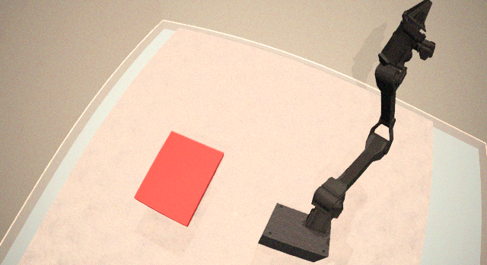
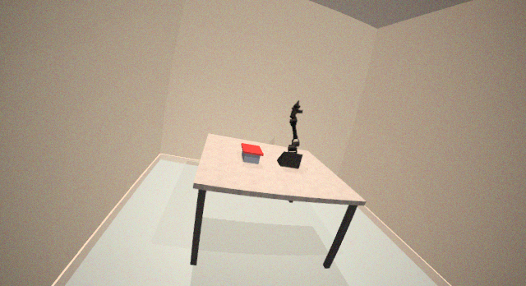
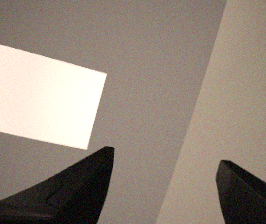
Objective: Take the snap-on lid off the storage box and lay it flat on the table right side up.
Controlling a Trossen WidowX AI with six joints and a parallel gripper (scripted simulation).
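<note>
The red lid lies 510 mm below my gripper tip, 470 mm to the left of it and 470 mm ahead of it. The rest, counted from my gripper tip: storage box: 560 mm below, 470 mm to the left, 470 mm ahead.
</note>
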